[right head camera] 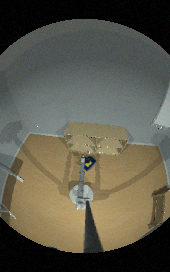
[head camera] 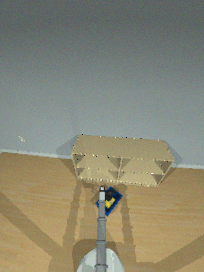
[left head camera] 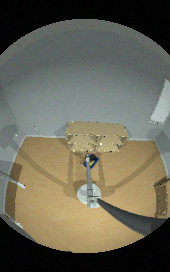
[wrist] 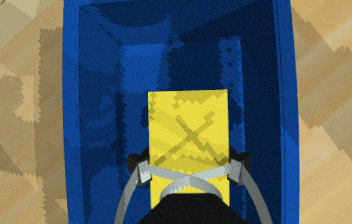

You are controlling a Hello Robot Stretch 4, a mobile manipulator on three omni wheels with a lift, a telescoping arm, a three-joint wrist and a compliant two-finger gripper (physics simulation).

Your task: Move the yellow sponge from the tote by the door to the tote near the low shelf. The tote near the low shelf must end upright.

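Frame: origin at the robot's base, x ahead, y left, z up, level; centimetres.
Where they show: gripper, fingertip midpoint: (right head camera: 87, 164) (head camera: 108, 203) (left head camera: 90, 162) (wrist: 188, 159).
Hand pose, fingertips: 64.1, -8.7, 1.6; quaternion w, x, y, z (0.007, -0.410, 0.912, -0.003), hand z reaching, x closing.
Note:
After its pixels a point has its place, as x, y, z.
The blue tote (head camera: 115, 204) {60.0, -16.5, 9.3} (left head camera: 96, 160) {65.5, -21.2, 9.2} (right head camera: 93, 161) {72.2, -21.7, -2.4} (wrist: 290, 100) {63.1, -19.1, 9.2} stands upright on the floor in front of the low shelf (head camera: 122, 146) {111.3, -25.2, 58.2} (left head camera: 97, 128) {109.4, -22.7, 58.2} (right head camera: 97, 130) {108.3, -24.7, 58.2}. The yellow sponge (head camera: 109, 203) {62.3, -9.4, 5.8} (right head camera: 88, 163) {64.0, -10.5, 5.8} (wrist: 190, 125) {67.0, -11.6, 5.7} is within the tote's walls, nearer the lower end in the wrist view. My gripper (wrist: 188, 159) {64.1, -8.7, 1.6} is shut on the sponge, with one fingertip against each long side. The fingers are over the tote opening. Whether the sponge touches the tote floor is hard to tell. The gripper's body hides the sponge's near end.
The shelf stands against the grey wall, close behind the tote. My arm (head camera: 101, 235) {25.0, 0.1, 43.7} reaches out over the floor from the base. A brown wooden piece of furniture (left head camera: 161, 200) {-86.1, -177.5, 12.2} (right head camera: 158, 207) stands at the far right. A small blue patch (right head camera: 53, 248) shows at the bottom edge of the right head view.

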